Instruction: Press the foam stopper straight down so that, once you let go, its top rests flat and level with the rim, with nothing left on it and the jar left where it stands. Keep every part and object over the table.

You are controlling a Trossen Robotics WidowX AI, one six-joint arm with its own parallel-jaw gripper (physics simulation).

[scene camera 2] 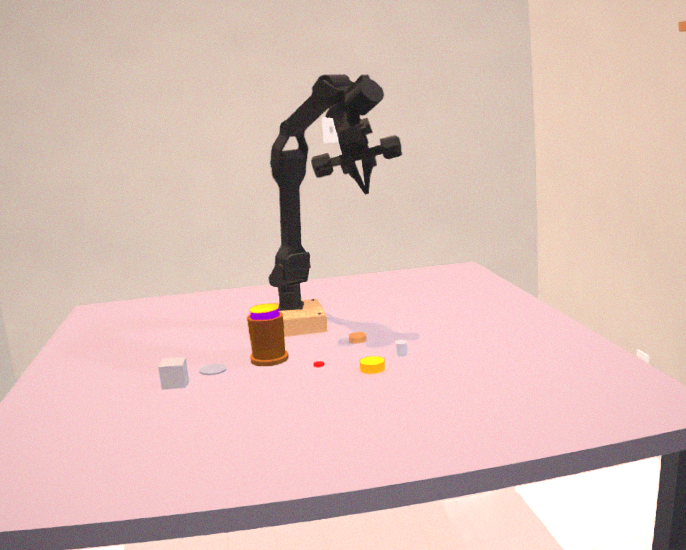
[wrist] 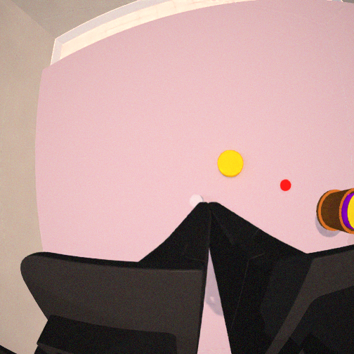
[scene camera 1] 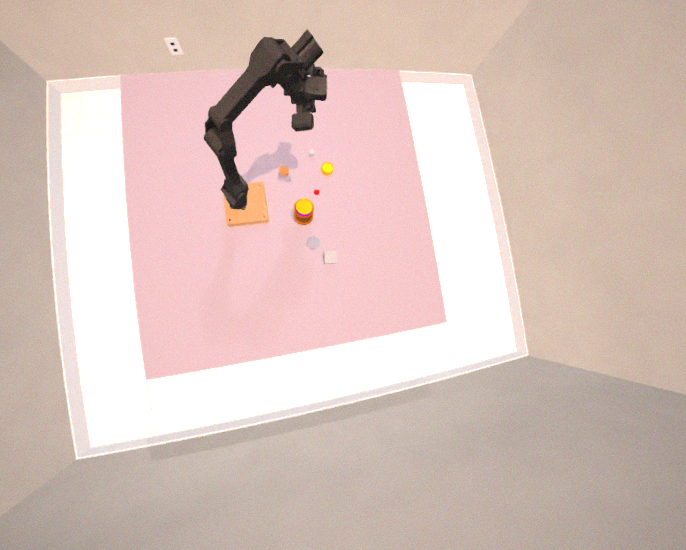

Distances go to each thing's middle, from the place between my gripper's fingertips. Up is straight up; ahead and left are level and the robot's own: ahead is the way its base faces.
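Grey cube (scene camera 2: 173,372): some way ahead of my hand, far to the right of it and far below it. Brown jar (scene camera 2: 265,323): 24 cm to the right of my hand, 2 cm behind it, 29 cm below it.
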